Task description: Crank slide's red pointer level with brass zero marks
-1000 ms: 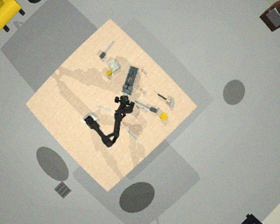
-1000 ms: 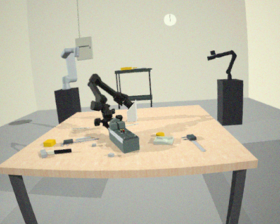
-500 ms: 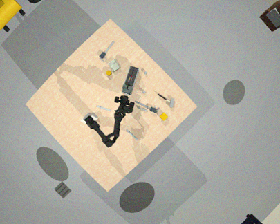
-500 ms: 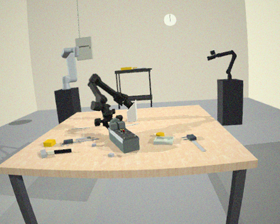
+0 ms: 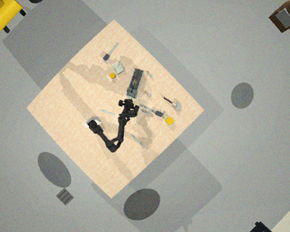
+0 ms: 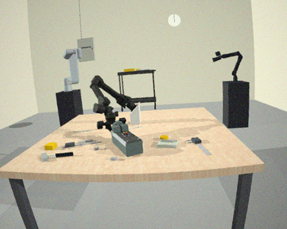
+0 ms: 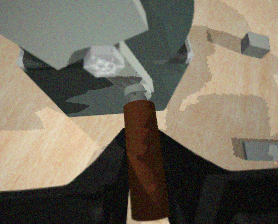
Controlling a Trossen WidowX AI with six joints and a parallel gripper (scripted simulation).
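Right now the brown crank handle is 3 cm above my gripper tip, 2 cm behind it and 1 cm to the right of it. The rest, counted from my gripper tip: crank (4 cm above); then red pointer (16 cm ahead, 11 cm to the left, 5 cm above); then yellow disc (30 cm to the left, 3 cm below, 2 cm ahead).
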